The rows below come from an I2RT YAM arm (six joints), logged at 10 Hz.
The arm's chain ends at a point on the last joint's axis. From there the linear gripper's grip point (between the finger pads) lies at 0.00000 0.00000 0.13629 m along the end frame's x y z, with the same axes.
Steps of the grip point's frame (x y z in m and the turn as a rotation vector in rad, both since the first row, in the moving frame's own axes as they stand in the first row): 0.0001 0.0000 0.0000 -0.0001 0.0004 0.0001; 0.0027 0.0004 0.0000 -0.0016 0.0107 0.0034; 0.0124 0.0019 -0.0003 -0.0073 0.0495 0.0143; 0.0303 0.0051 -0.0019 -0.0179 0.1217 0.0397; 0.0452 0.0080 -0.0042 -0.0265 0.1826 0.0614; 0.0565 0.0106 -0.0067 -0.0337 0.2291 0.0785; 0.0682 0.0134 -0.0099 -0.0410 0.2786 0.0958; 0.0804 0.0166 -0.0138 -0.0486 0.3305 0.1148; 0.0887 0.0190 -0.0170 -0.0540 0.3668 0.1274; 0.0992 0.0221 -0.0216 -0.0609 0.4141 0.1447
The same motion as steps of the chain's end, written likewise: 0.0000 0.0000 0.0000 -0.0001 0.0004 0.0001; 0.0012 0.0002 0.0000 -0.0016 0.0107 0.0034; 0.0057 0.0009 -0.0001 -0.0073 0.0495 0.0143; 0.0138 0.0023 -0.0009 -0.0179 0.1217 0.0397; 0.0206 0.0036 -0.0019 -0.0265 0.1826 0.0614; 0.0258 0.0048 -0.0031 -0.0337 0.2291 0.0785; 0.0311 0.0061 -0.0045 -0.0410 0.2786 0.0958; 0.0367 0.0076 -0.0063 -0.0486 0.3305 0.1148; 0.0404 0.0087 -0.0078 -0.0540 0.3668 0.1274; 0.0452 0.0101 -0.0099 -0.0609 0.4141 0.1447
